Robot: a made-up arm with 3 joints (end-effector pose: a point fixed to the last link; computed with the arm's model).
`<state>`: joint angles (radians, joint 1 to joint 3).
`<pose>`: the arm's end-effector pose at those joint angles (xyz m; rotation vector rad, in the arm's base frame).
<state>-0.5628 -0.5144 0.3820</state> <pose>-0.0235 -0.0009 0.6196 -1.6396 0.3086 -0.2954</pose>
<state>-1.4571 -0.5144 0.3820</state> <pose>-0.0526 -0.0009 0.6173 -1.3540 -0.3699 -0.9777</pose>
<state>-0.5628 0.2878 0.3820</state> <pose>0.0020 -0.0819 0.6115 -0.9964 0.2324 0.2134</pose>
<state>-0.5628 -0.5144 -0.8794</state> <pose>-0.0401 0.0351 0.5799 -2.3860 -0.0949 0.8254</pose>
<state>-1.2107 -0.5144 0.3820</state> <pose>-0.0449 -0.0009 0.6206 -1.4551 -0.1833 -0.7991</pose>
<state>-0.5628 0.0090 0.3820</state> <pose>-0.0098 -0.0557 0.6214 -1.2255 0.2610 0.0449</pose>
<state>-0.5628 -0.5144 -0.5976</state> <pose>-0.0318 0.0314 0.5897 -2.2542 0.0100 0.5499</pose>
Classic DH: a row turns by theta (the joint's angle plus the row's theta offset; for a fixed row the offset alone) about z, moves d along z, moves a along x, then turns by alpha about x. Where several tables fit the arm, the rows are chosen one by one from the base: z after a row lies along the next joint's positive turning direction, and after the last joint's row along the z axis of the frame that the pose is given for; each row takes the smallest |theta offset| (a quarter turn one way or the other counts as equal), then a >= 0, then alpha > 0; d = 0 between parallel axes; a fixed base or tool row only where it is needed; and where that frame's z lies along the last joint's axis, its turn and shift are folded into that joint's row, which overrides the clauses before.
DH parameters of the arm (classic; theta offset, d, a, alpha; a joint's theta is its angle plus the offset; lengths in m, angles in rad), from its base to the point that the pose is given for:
base (fixed): 0 0.5882 -0.0357 -1.5708
joint 1: -1.4581 -0.0274 -0.0844 -1.3349
joint 2: 1.5444 -0.0055 0.0283 -1.4613
joint 3: -1.3932 -0.0951 0.0447 1.7358
tool (fixed): 0.7924 0.0166 0 0

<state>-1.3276 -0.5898 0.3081</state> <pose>-0.0458 0.0098 0.6161 -1.5154 -0.2557 -0.9198</pose>
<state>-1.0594 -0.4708 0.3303</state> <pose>-0.0391 -0.0033 0.6222 -1.5305 -0.0875 -0.6200</pose>
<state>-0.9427 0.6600 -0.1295</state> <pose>0.0023 -0.0905 0.6144 -1.0597 -0.5349 0.4781</pose>
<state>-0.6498 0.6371 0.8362</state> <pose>0.0207 -0.1248 0.5817 -0.4603 0.4320 0.1701</pose>
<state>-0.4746 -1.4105 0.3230</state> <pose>-0.0164 0.0738 0.5574 -2.3821 0.4203 -0.8076</pose>
